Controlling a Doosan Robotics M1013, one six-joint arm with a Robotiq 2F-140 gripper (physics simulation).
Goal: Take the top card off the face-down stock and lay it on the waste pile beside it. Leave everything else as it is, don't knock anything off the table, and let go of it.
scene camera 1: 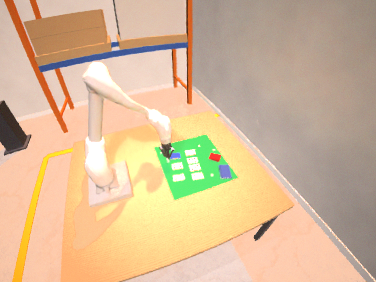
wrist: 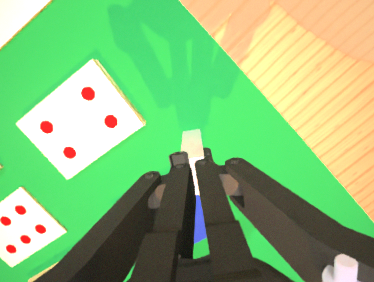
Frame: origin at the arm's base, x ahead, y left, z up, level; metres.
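Where they show: gripper, fingertip midpoint: (scene camera 1: pixel 168 161) (wrist: pixel 193 143); arm's base, link origin: (scene camera 1: pixel 106 181).
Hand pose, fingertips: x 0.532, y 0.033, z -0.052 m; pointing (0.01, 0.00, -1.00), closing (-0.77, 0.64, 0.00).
Note:
Each offset is from my fingertips to the centre of the thing. Level surfaces: height alone.
The face-down stock @[dy +0.028, dx +0.074, dz +0.018 m] (scene camera 1: pixel 175 155) (wrist: pixel 199 220) is a blue-backed pile on the green mat, close to the gripper and partly hidden behind its fingers in the wrist view. My gripper (scene camera 1: pixel 168 154) (wrist: pixel 193 143) is shut, low over the mat's left part beside the stock, with nothing held. A pale tip (wrist: pixel 192 142) shows at the fingertips. A face-up white card with four red dots @[dy -0.087, dx +0.046, dz +0.013 m] (scene camera 1: pixel 177 166) (wrist: pixel 80 120) lies near the stock, and another face-up white card @[dy +0.007, dx +0.215, dz +0.016 m] (scene camera 1: pixel 190 152) lies on its other side. I cannot tell which is the waste pile.
More face-up cards lie in the layout, one with red dots @[dy -0.079, dx +0.193, dz +0.004 m] (wrist: pixel 25 227). A red item @[dy -0.142, dx +0.382, dz +0.012 m] (scene camera 1: pixel 215 157) and a larger blue item @[dy -0.314, dx +0.368, dz +0.008 m] (scene camera 1: pixel 225 171) lie on the right of the green mat @[dz +0.002 m] (scene camera 1: pixel 182 191). Small white pieces lie nearby. The wooden table @[dz +0.000 m] (scene camera 1: pixel 165 225) surrounds the mat.

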